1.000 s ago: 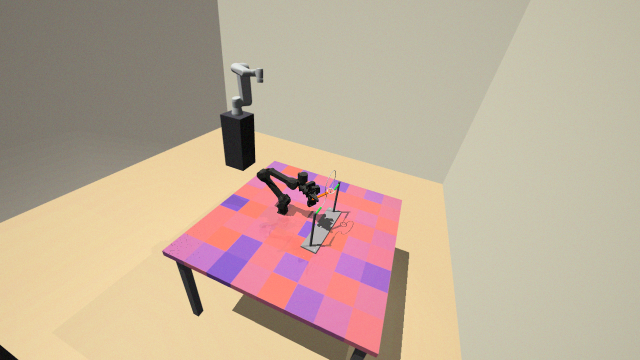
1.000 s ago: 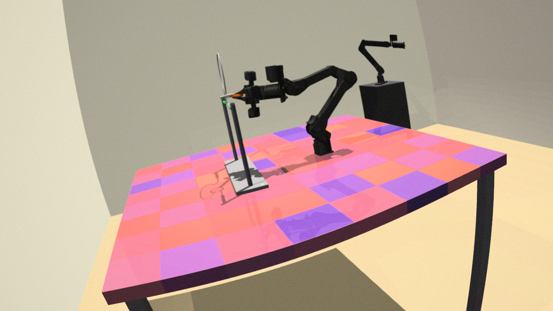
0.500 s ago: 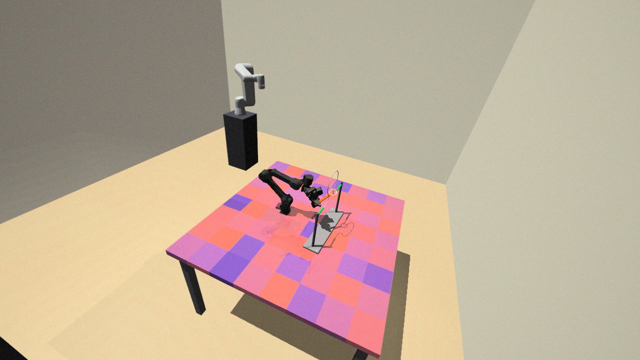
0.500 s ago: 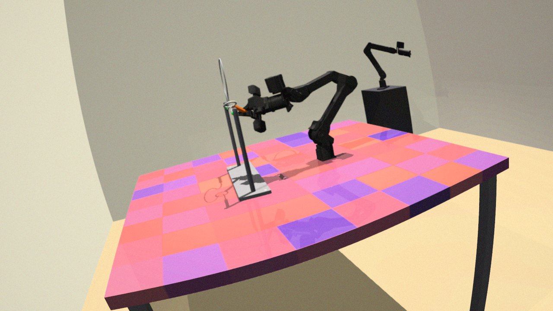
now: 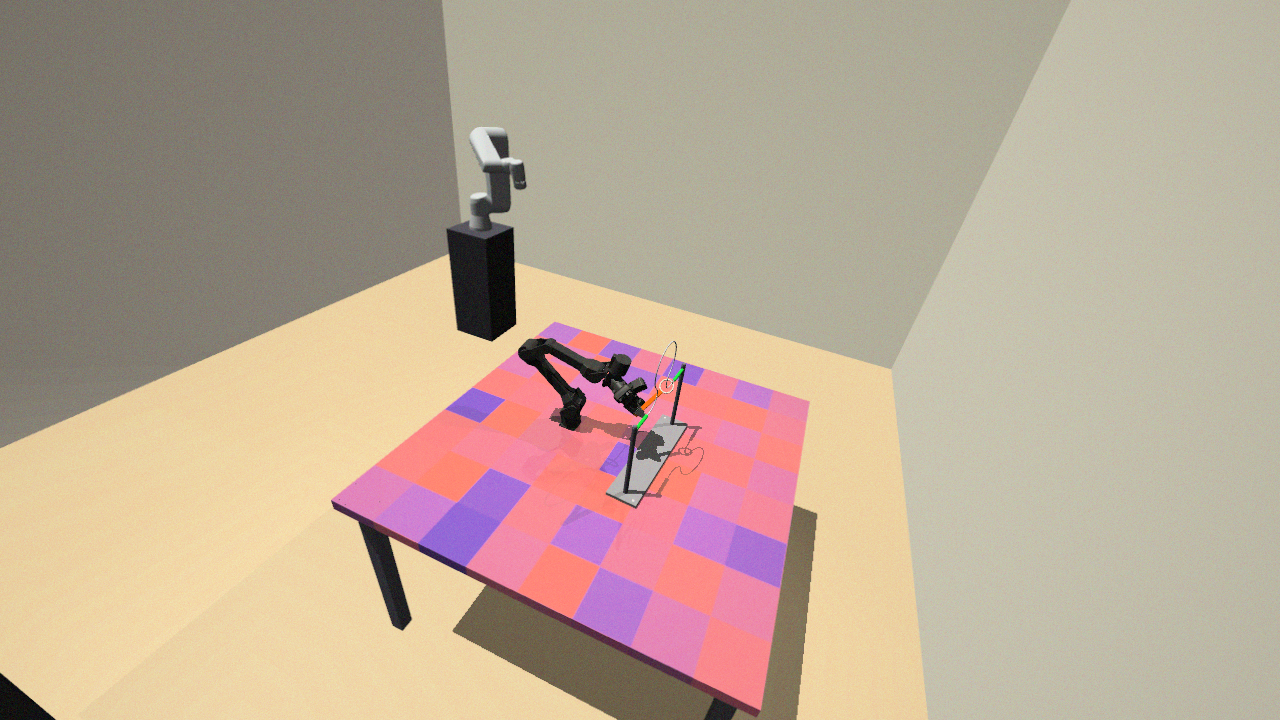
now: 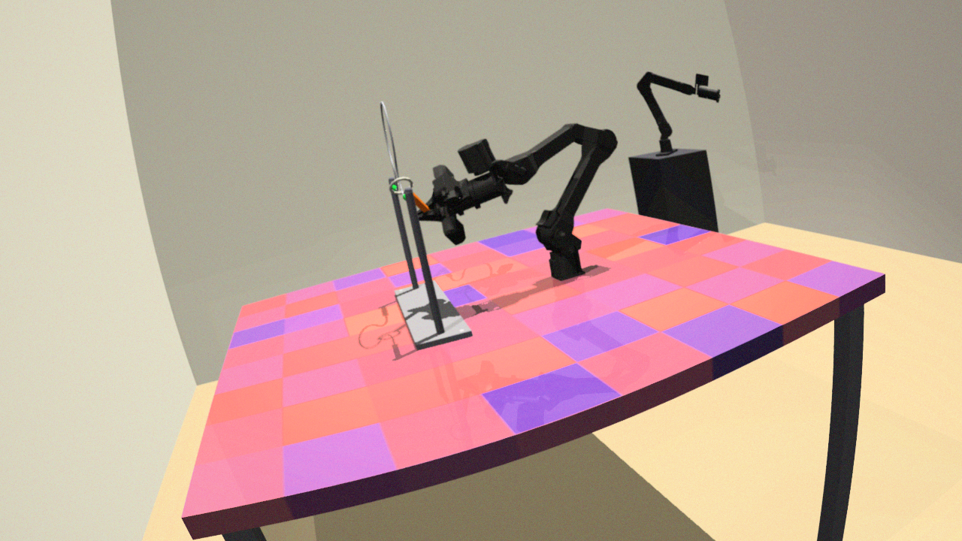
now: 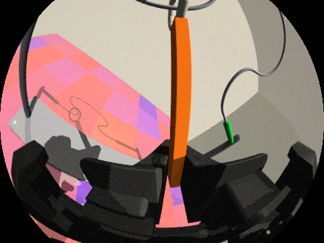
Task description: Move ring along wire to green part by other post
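Now: the ring with orange handle 6 cm to the left of my gripper tip, 6 cm above it and 1 cm ahead of it.
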